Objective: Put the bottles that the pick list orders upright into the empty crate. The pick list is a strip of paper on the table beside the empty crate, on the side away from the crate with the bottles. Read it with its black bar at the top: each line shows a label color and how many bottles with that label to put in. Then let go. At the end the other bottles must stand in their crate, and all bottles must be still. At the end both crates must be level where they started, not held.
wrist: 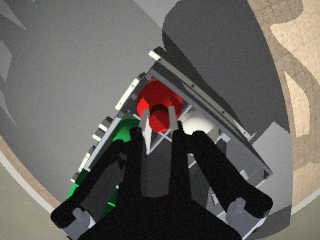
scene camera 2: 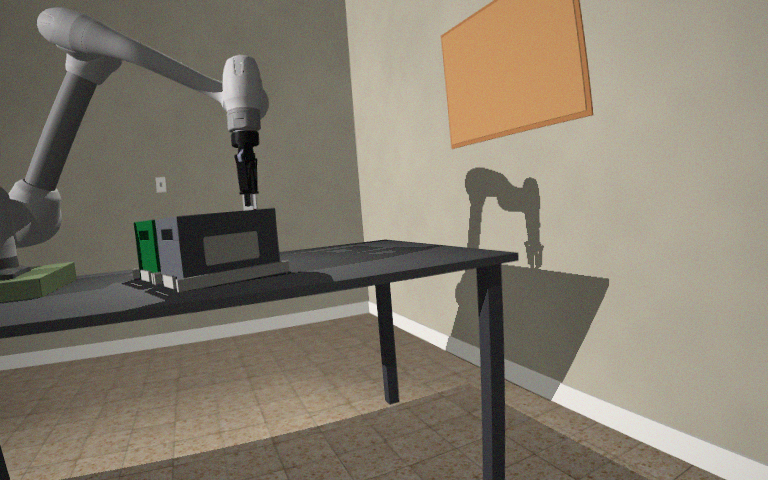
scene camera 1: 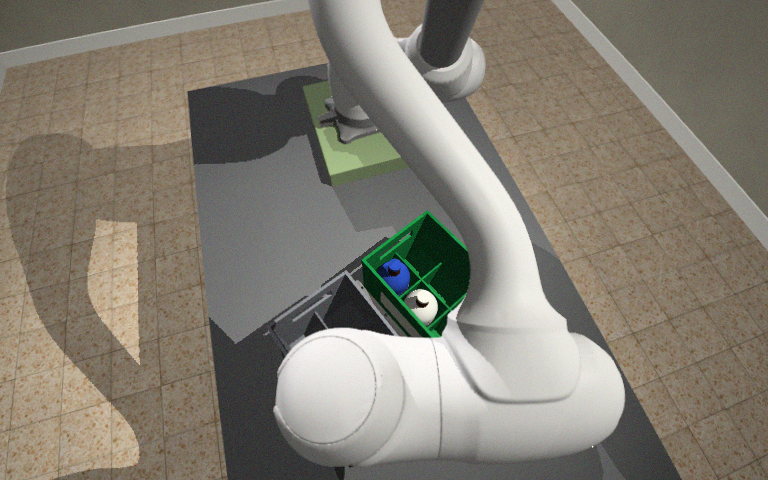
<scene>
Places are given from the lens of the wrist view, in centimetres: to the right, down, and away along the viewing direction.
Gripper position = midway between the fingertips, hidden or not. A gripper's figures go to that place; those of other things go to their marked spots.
my gripper (wrist: 159, 116): 0, 0, 23
red bottle (wrist: 155, 96): 0, -3, 23
grey crate (wrist: 256, 171): 19, 10, 27
The marked spots on the red bottle and the grey crate are 24 cm apart.
</scene>
